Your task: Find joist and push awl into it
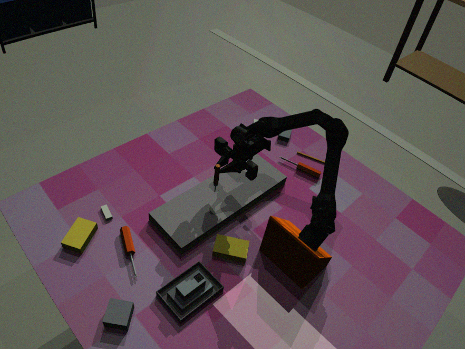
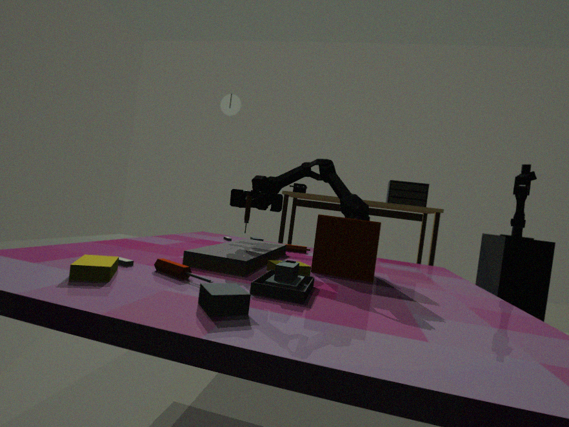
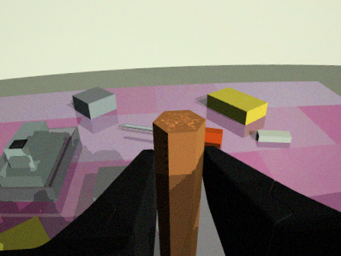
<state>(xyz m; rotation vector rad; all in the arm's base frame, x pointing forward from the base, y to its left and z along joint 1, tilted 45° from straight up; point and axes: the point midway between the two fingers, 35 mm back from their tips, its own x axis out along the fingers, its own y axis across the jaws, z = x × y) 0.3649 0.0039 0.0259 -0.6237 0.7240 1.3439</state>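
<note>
The awl is 60 mm below my gripper tip. The rest, counted from my gripper tip: indicator light (260 mm to the left, 180 mm behind, 130 mm below); then tray (280 mm to the left, 180 mm below, 180 mm behind); then stud finder (270 mm to the left, 180 mm behind, 150 mm below).
</note>
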